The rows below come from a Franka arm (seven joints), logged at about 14 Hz.
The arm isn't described. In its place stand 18 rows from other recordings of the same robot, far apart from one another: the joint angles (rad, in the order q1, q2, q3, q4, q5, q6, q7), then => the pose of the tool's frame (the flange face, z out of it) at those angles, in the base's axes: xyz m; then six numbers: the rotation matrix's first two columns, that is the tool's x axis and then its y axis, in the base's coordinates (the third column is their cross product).
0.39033 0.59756 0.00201 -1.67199 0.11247 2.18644 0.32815 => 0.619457 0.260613 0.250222 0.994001 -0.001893 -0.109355 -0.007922 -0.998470 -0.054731
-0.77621 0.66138 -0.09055 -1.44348 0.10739 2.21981 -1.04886 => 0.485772 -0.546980 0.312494 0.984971 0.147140 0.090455 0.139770 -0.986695 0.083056
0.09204 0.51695 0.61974 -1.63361 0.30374 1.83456 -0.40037 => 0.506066 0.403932 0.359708 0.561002 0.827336 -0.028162 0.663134 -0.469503 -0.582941
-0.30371 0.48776 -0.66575 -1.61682 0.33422 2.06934 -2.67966 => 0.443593 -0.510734 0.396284 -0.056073 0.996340 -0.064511 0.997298 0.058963 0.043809
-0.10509 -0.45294 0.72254 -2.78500 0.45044 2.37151 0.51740 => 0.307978 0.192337 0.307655 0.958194 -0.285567 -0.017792 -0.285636 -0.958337 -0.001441
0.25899 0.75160 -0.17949 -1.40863 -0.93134 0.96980 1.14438 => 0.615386 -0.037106 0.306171 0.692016 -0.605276 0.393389 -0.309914 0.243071 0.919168
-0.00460 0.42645 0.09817 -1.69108 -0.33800 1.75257 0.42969 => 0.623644 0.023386 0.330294 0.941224 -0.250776 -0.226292 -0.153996 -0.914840 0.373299
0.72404 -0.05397 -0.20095 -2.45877 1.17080 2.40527 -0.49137 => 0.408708 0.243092 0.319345 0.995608 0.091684 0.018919 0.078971 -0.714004 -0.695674
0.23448 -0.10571 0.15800 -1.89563 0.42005 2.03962 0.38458 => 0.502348 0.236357 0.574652 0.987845 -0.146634 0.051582 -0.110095 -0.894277 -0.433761
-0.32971 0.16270 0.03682 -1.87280 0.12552 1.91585 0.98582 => 0.565001 -0.161930 0.416997 0.233731 -0.958105 -0.165545 -0.969388 -0.242799 0.036554
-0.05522 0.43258 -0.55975 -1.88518 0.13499 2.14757 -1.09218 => 0.517827 -0.335513 0.301111 0.898695 0.412303 -0.149512 0.412760 -0.910364 -0.029434
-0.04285 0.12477 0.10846 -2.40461 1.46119 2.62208 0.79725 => 0.490403 0.009627 0.259177 -0.283682 -0.692047 -0.663774 -0.861357 0.488106 -0.140772
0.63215 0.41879 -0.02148 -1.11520 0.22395 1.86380 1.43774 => 0.563452 0.419834 0.613806 0.670752 -0.722070 -0.169428 -0.727024 -0.594920 -0.342792
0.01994 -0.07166 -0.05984 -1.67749 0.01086 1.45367 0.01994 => 0.516713 -0.020443 0.603937 0.986726 -0.057272 -0.151958 -0.059799 -0.998137 -0.012107
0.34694 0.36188 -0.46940 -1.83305 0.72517 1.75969 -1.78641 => 0.599455 0.002868 0.337875 0.248356 0.828937 0.501182 0.947882 -0.101360 -0.302069
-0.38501 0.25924 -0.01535 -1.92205 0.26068 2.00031 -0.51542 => 0.550630 -0.215684 0.345296 0.997928 -0.006360 -0.064028 -0.023746 -0.961260 -0.274618
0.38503 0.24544 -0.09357 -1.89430 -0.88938 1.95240 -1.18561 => 0.593191 0.126945 0.383121 -0.239828 0.633568 -0.735577 0.947138 0.319015 -0.034030
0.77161 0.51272 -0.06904 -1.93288 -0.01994 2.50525 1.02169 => 0.480039 0.409170 0.225238 0.954524 -0.289542 0.071062 -0.288343 -0.957152 -0.026803
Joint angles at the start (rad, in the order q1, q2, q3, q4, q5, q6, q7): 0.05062 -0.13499 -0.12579 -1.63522 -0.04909 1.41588 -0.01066
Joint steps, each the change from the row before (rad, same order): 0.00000 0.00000 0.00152 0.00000 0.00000 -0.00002 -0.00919; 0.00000 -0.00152 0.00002 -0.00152 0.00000 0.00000 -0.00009; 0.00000 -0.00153 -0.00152 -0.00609 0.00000 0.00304 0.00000; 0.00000 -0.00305 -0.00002 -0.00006 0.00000 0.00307 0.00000; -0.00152 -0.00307 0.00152 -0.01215 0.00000 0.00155 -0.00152; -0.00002 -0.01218 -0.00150 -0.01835 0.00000 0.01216 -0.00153; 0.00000 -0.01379 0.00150 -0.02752 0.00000 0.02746 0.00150; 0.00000 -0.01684 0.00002 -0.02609 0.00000 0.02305 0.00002; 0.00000 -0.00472 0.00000 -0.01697 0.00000 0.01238 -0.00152; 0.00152 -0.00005 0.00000 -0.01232 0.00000 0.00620 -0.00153; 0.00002 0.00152 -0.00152 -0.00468 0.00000 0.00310 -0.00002; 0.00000 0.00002 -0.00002 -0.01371 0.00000 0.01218 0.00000; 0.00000 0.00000 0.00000 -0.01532 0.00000 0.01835 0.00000; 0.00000 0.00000 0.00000 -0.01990 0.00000 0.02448 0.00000; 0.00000 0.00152 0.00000 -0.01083 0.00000 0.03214 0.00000
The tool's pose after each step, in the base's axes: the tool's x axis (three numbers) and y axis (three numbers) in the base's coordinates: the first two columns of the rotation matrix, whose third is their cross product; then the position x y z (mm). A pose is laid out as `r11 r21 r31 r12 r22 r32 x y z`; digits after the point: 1 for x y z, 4 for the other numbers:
0.9946 -0.0585 -0.0858 -0.0561 -0.9980 0.0306 493.3 -47.1 652.1
0.9946 -0.0584 -0.0859 -0.0560 -0.9980 0.0304 492.8 -47.1 652.1
0.9944 -0.0596 -0.0874 -0.0572 -0.9979 0.0300 492.6 -47.9 650.3
0.9949 -0.0596 -0.0814 -0.0573 -0.9979 0.0297 492.0 -47.9 652.0
0.9944 -0.0577 -0.0889 -0.0553 -0.9980 0.0293 491.1 -47.8 648.1
0.9949 -0.0569 -0.0831 -0.0548 -0.9981 0.0276 488.4 -48.7 646.6
0.9960 -0.0556 -0.0694 -0.0538 -0.9982 0.0266 486.9 -48.0 642.8
0.9970 -0.0543 -0.0557 -0.0530 -0.9983 0.0248 483.9 -48.1 640.8
0.9971 -0.0520 -0.0557 -0.0508 -0.9984 0.0242 483.5 -48.1 636.2
0.9969 -0.0485 -0.0618 -0.0471 -0.9986 0.0240 484.0 -47.2 631.0
0.9967 -0.0498 -0.0649 -0.0483 -0.9985 0.0238 484.6 -47.9 628.3
0.9966 -0.0491 -0.0664 -0.0477 -0.9986 0.0237 485.5 -47.8 622.9
0.9968 -0.0483 -0.0634 -0.0469 -0.9986 0.0238 487.0 -47.7 617.2
0.9971 -0.0473 -0.0588 -0.0459 -0.9987 0.0239 488.9 -47.6 609.9
0.9982 -0.0463 -0.0391 -0.0453 -0.9987 0.0245 492.3 -47.6 606.7

